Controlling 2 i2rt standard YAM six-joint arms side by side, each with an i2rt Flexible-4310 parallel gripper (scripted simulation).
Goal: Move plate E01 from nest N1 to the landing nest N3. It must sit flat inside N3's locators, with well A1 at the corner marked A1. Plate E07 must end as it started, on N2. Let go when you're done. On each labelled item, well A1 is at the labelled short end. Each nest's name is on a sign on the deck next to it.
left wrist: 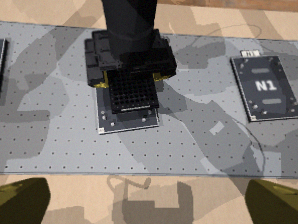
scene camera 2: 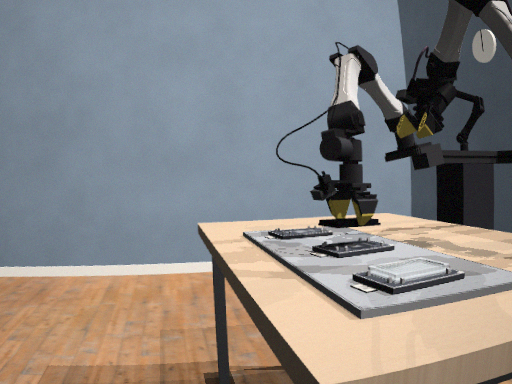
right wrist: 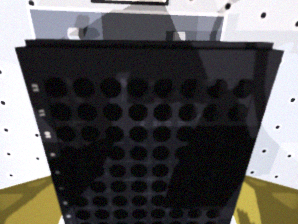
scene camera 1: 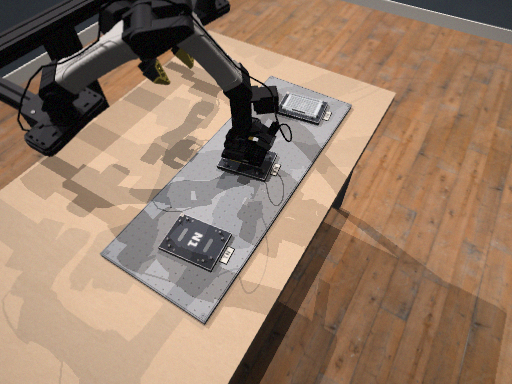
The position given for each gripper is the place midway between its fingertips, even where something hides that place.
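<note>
Left gripper [scene camera 2: 408,136] [left wrist: 147,186] [scene camera 1: 181,75] visible, as is the right gripper [scene camera 2: 351,224] [left wrist: 130,81] [right wrist: 148,182] [scene camera 1: 244,151]. Things present: a black plate E01 [right wrist: 181,136] [left wrist: 127,93], a nest N3 [right wrist: 95,27] and a clear plate E07 [scene camera 2: 419,268]. In the left wrist view the clear plate E07 is out of frame; in the right wrist view it is out of frame as well.
</note>
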